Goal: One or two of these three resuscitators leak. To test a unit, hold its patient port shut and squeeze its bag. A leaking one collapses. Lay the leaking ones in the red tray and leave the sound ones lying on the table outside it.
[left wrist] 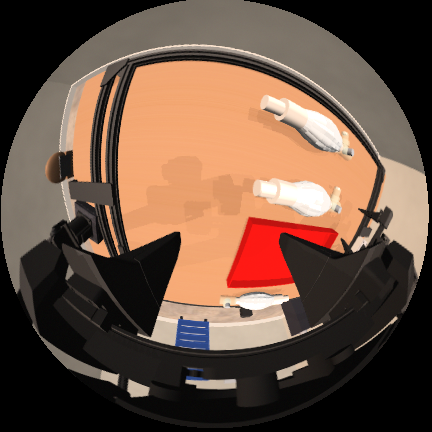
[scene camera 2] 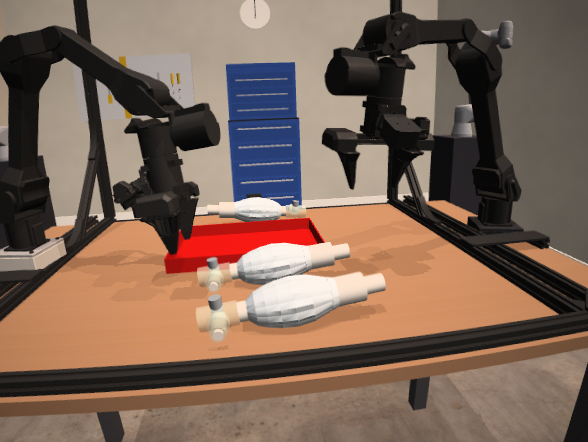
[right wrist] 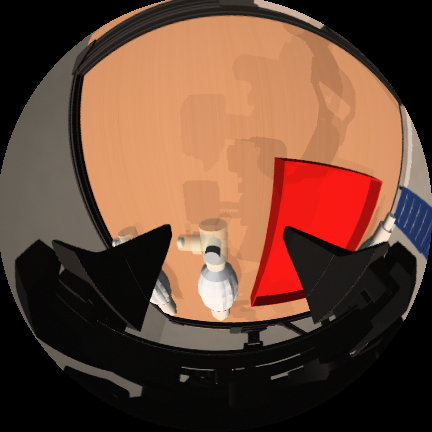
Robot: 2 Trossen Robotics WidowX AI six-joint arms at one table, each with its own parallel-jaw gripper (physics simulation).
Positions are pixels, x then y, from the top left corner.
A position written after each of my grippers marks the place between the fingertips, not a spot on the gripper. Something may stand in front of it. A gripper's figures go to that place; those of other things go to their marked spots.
Scene:
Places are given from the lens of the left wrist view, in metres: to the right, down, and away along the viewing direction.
my left gripper (left wrist: pixel 231 238): 0.01, 0.02, 0.10
my right gripper (left wrist: pixel 349 223): 0.35, 0.03, 0.20
red tray (left wrist: pixel 258 262): 0.12, 0.14, 0.33

